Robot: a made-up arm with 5 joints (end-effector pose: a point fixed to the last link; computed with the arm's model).
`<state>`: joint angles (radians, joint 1 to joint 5).
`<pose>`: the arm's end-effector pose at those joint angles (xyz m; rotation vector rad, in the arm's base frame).
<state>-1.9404 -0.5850 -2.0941 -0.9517 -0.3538</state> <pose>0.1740 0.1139 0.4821 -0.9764 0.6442 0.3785</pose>
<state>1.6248 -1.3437 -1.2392 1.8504 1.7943</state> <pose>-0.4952 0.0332 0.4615 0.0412 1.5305 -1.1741</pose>
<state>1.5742 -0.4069 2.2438 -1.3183 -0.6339</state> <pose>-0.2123 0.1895 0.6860 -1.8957 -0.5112 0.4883</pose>
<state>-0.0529 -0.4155 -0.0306 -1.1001 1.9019</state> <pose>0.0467 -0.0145 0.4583 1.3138 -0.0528 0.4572</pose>
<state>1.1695 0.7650 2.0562 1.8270 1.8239</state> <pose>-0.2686 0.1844 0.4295 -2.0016 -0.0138 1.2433</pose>
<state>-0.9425 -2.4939 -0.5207 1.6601 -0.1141</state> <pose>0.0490 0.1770 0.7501 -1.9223 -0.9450 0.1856</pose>
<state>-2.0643 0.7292 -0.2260 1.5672 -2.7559</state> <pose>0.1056 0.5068 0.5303 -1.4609 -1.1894 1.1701</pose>
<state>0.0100 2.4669 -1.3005 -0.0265 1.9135</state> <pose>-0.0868 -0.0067 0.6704 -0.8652 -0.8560 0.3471</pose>
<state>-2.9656 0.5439 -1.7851 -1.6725 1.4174</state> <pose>-0.0107 0.4860 0.5716 0.2769 -0.4530 1.2201</pose>
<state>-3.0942 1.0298 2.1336 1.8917 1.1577</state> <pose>-0.0802 0.2910 0.4416 -1.2971 1.5292 0.2351</pose>
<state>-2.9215 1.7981 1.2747 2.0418 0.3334</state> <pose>-0.0595 0.4199 0.3047 -0.5602 1.2976 1.3943</pose>
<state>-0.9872 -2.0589 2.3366 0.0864 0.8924</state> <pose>-0.1733 0.0193 0.6014 -0.2226 0.6250 -1.8704</pose>
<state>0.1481 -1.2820 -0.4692 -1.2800 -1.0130</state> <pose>-0.0583 -0.2492 0.5048 -0.8802 0.2660 -0.1149</pose>
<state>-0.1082 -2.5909 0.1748 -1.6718 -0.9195</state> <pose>0.0764 -0.1804 0.5229 0.0868 -0.7532 -0.0942</pose>
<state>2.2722 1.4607 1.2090 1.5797 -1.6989</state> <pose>-0.5372 0.4416 0.3526 1.0501 1.3876 -1.1797</pose>
